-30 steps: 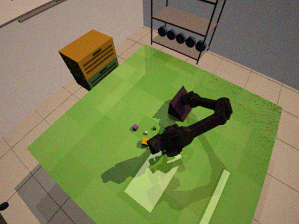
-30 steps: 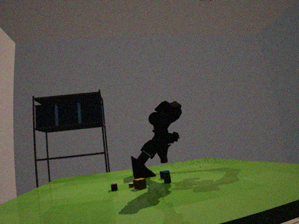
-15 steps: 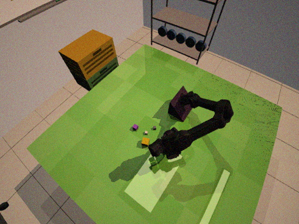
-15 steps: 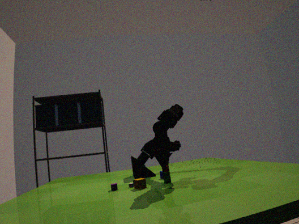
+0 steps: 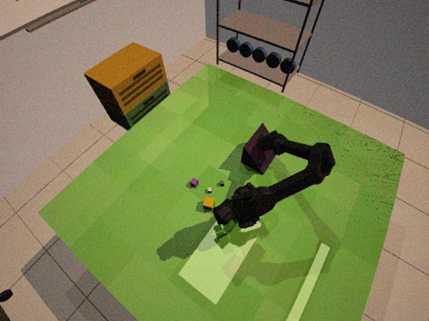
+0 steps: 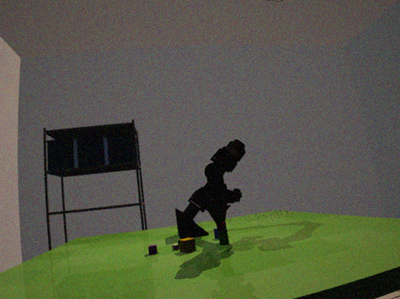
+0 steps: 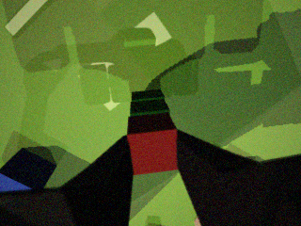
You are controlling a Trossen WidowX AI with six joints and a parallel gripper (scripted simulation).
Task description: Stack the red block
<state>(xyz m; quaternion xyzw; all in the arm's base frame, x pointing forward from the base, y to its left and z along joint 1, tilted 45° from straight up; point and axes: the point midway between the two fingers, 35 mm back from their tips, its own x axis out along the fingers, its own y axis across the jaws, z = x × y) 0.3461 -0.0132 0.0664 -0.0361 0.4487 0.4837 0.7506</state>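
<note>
My gripper tip is right at the red block. From my gripper tip the other things lie so: blue block (130 mm behind, 40 mm to the left, 40 mm below); purple block (230 mm to the right, 50 mm behind, 40 mm below).
</note>
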